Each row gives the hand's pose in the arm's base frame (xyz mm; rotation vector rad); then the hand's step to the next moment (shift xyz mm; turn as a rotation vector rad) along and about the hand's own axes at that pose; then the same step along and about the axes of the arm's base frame.
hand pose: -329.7 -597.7 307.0 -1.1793 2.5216 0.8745
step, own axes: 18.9 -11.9 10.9 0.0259 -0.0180 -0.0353
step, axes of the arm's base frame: -3.8 -11.2 -21.9 -0.0016 -0.0464 0.0094
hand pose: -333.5 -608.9 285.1 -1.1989 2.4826 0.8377
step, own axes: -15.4 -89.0 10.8 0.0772 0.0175 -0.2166
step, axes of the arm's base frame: 78.9 -27.7 -35.9 -0.0585 -0.1699 0.1446
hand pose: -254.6 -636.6 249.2 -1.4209 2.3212 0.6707
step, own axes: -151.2 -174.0 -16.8 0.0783 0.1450 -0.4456
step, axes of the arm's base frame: 222.2 34.3 53.5 -0.1821 -0.2478 0.3621
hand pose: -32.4 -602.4 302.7 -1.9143 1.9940 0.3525
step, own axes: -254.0 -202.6 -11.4 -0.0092 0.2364 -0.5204
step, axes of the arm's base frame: 206.9 215.0 129.1 -0.2772 -0.1943 0.4607
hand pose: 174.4 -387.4 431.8 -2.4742 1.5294 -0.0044
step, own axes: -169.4 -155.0 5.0 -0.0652 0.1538 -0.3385
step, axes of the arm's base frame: 60.3 216.8 45.9 -0.2072 -0.0741 0.3067
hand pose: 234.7 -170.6 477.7 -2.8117 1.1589 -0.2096
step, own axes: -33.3 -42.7 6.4 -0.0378 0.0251 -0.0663
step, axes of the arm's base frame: 7.3 53.9 -3.5 -0.0547 0.0067 0.0585
